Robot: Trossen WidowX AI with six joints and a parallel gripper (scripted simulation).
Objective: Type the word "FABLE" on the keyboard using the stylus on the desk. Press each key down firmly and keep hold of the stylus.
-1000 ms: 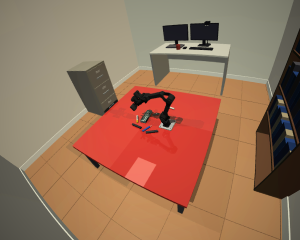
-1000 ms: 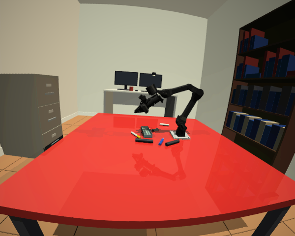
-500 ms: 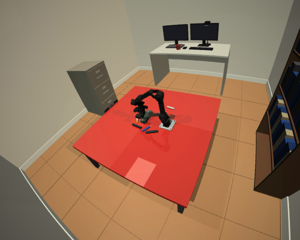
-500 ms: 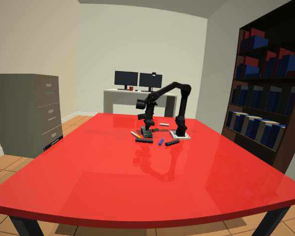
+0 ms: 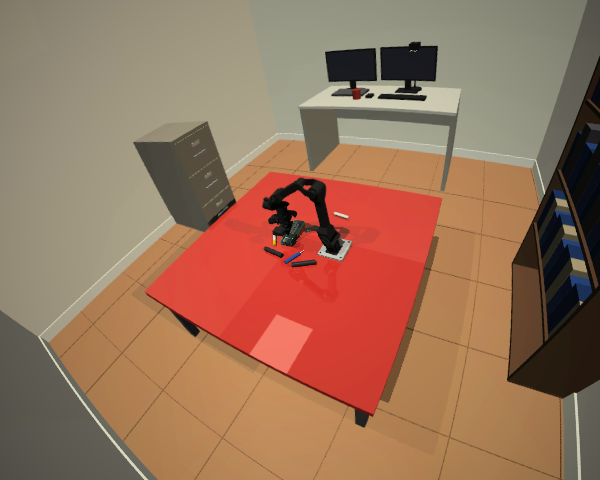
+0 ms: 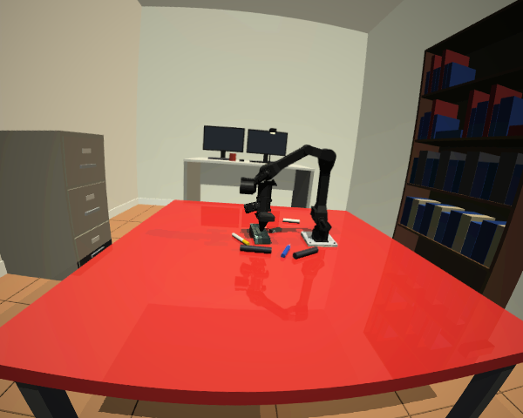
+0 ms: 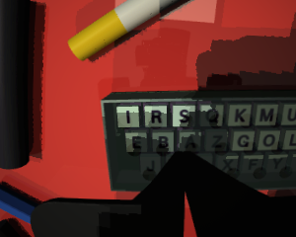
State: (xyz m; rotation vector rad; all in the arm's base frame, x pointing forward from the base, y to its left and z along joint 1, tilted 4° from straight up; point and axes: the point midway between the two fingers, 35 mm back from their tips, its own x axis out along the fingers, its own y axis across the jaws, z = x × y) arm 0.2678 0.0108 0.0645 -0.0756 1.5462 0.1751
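My gripper tip is now 11 cm past the dark blue stylus, 8 cm to the right of it and 3 cm above it. Round my gripper tip: small grey block 8 cm behind, 12 cm to the right, 3 cm below; thin grey tip 12 cm behind, 5 cm to the left, 3 cm below; white-and-yellow marker 8 cm ahead, 4 cm to the left, 3 cm below.
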